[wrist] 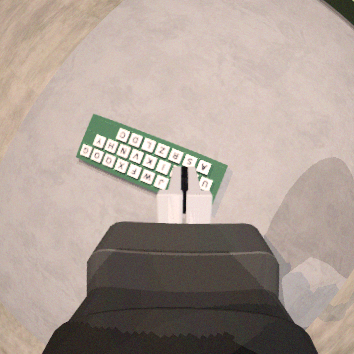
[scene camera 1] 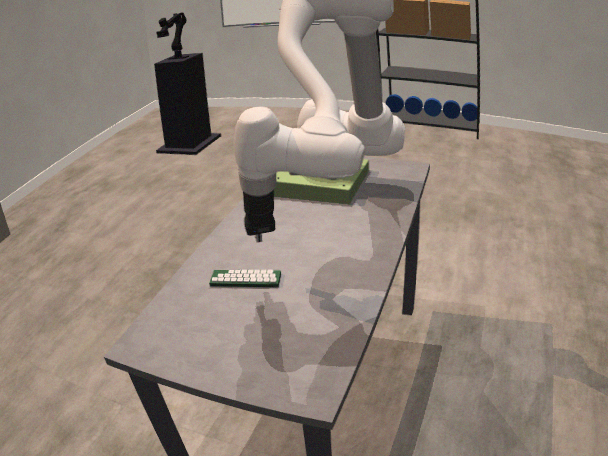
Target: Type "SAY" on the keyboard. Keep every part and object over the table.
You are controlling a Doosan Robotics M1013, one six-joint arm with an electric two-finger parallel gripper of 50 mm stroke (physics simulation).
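Places are measured from the arm's base along level axes (x ahead, y left, z up), in centimetres.
Pixels of known places: gripper, fingertip midpoint: [wrist: 183, 180] [scene camera 1: 258, 239].
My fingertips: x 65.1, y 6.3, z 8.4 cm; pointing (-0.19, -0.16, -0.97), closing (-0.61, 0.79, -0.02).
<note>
Ahead of a thing's pixels: the offset from my fingertips to its middle. Level surfaces: height alone.
A green keyboard @(dx +1.1, dy -5.5, dz -13.0 cm) [scene camera 1: 245, 284] [wrist: 102, 126] with white keys lies flat on the table @(dz -13.9 cm) [scene camera 1: 175, 320] [wrist: 250, 100]. In the wrist view its letters appear upside down. The S key @(dx -2.2, dy -1.0, dz -12.4 cm) [wrist: 189, 161] shows just beyond the fingertips, the A key @(dx -2.7, dy +0.8, dz -12.4 cm) [wrist: 203, 167] is to its right, and the Y key @(dx +3.1, dy -12.4, dz -12.4 cm) [wrist: 99, 141] is near the left end. My gripper [scene camera 1: 259, 240] [wrist: 183, 180] is shut and empty, pointing down. In the scene view it hangs clearly above the table. In the wrist view its fingers overlap the keyboard just below S and hide several keys of the lower rows.
A light green box-shaped base [scene camera 1: 312, 192] stands at the far end of the table under the arm. A dark pedestal [scene camera 1: 182, 102] with a small black arm stands on the floor at the back left. A shelf rack [scene camera 1: 478, 75] stands at the back right.
</note>
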